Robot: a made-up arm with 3 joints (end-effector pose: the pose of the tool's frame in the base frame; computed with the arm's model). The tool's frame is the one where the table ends.
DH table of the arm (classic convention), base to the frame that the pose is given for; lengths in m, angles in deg. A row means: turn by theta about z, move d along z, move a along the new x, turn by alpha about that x. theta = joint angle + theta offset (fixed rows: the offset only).
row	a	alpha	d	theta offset
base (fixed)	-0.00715	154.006	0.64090	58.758
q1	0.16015	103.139	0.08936	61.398
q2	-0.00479	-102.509	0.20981	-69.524
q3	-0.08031	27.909	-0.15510	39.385
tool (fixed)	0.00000	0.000	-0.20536	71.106
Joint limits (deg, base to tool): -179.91..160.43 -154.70..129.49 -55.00..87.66
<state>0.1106 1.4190 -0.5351</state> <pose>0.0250 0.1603 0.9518 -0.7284 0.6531 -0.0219 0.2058</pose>
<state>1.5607 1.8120 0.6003</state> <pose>0.0916 -0.1680 1.0634 0.4012 0.8726 0.0705 0.2696</pose>
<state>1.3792 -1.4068 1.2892</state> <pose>0.5233 -0.0473 0.5516 0.2834 -0.3786 -0.5650 0.6761</pose>
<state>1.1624 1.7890 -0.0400</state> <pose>0.0969 -0.0813 1.0460 -0.0828 0.9409 0.0757 0.3197</pose>
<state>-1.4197 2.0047 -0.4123</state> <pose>-0.1526 0.3915 0.7782 0.9093 -0.1553 -0.0725 0.3792</pose>
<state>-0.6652 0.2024 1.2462</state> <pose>-0.3239 0.2090 0.5667 -0.1707 0.6244 0.0122 0.7622</pose>
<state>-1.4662 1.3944 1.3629</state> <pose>-0.3730 0.2518 0.7562 -0.6150 0.7280 -0.1878 0.2377</pose>
